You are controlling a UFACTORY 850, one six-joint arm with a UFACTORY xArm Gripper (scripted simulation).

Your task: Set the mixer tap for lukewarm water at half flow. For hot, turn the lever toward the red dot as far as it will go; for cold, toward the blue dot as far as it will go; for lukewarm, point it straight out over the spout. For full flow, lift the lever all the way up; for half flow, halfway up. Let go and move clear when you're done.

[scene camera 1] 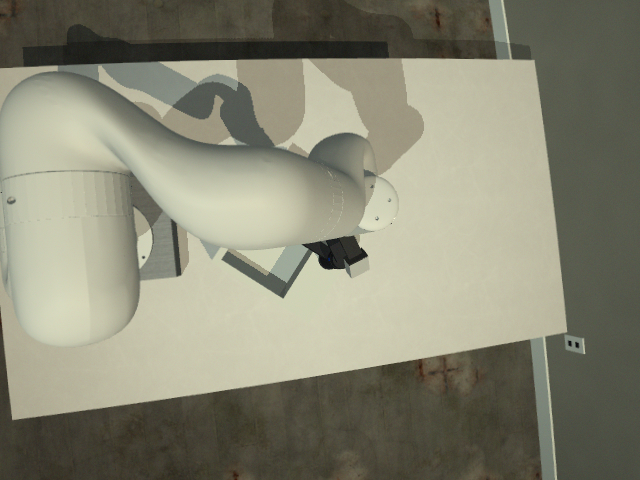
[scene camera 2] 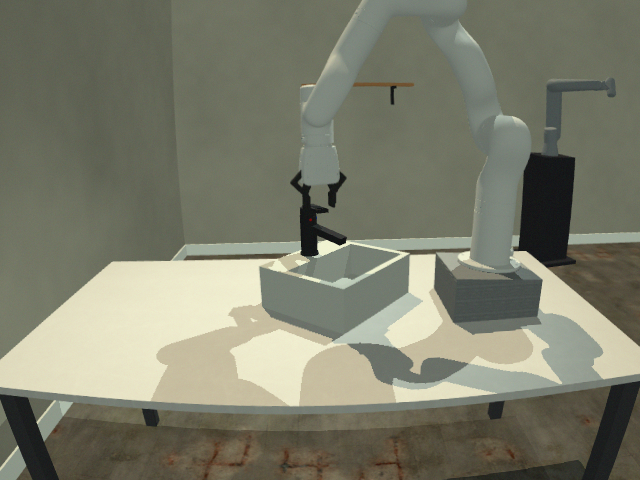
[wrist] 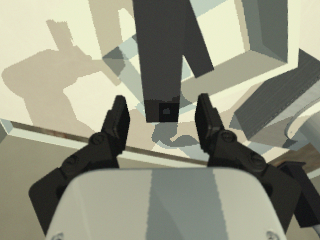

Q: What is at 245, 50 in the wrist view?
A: A grey sink basin.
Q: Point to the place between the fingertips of my gripper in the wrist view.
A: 161, 106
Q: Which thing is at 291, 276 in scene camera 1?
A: A grey sink basin.
